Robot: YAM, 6 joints.
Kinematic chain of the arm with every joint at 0, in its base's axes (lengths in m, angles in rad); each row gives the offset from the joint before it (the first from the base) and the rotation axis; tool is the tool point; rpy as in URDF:
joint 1: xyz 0 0 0.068 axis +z
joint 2: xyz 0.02 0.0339 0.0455 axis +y
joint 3: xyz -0.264 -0.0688 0 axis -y
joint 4: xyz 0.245 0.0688 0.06 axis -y
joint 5: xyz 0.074 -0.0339 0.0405 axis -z
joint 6: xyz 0.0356 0 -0.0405 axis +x
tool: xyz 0 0 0 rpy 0 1.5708 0
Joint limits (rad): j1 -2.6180..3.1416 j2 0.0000..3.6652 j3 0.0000..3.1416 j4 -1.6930..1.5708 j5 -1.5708..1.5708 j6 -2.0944..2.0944
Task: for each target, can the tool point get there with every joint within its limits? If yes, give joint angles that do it. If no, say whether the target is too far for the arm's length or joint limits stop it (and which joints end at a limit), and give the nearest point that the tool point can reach.
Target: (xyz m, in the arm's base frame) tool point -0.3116 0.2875 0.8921
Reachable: no: too far | nearest point -0.2265 0.2090 0.6690 | short by 0.251 m
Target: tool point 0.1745 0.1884 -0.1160
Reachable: yes | joints 0.8627 2.6241 0.8545 0.1688 0.2862 1.4466
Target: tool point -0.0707 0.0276 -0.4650
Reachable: no: joint limits stop it (at a limit: joint 2) | nearest point -0.1100 0.0429 -0.3560 | short by 0.117 m
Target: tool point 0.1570 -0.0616 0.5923
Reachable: yes | joints -0.5658 1.3186 1.6387 1.2760 -1.1309 -1.6512
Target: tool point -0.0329 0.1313 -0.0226
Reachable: yes | joints 1.5593 2.3340 0.2729 0.3801 -1.3167 -1.2611
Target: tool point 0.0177 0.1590 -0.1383
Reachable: yes | joints 1.6263 3.0350 1.0987 -0.8973 0.8396 0.4488
